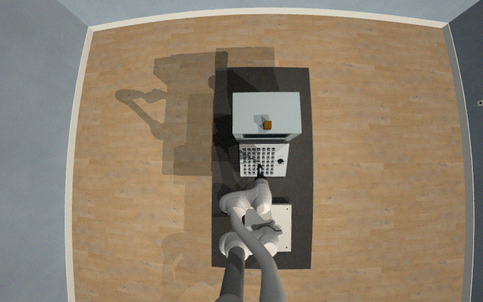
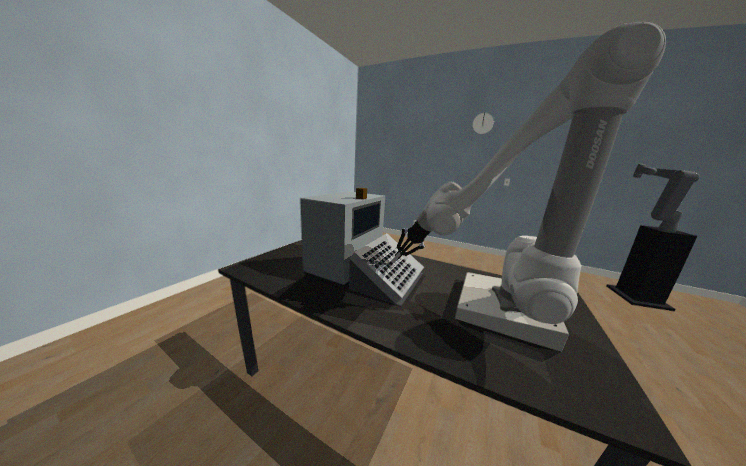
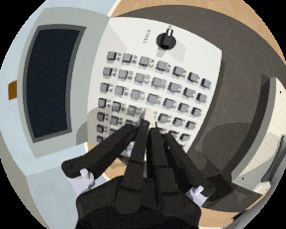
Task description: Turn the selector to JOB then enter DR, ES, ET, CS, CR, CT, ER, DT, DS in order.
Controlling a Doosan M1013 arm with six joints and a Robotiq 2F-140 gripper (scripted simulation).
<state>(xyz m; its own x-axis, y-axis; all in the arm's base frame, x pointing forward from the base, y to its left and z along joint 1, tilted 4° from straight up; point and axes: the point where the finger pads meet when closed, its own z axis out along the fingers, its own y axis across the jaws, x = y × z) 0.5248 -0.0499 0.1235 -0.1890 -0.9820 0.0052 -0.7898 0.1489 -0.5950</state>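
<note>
My hand is 3 cm to the right of the key and 5 cm above it. The rest, counted from my hand: sloped keypad: 4 cm ahead, 6 cm to the right, 7 cm below; then black selector knob: 1 cm behind, 17 cm to the right, 3 cm below.
</note>
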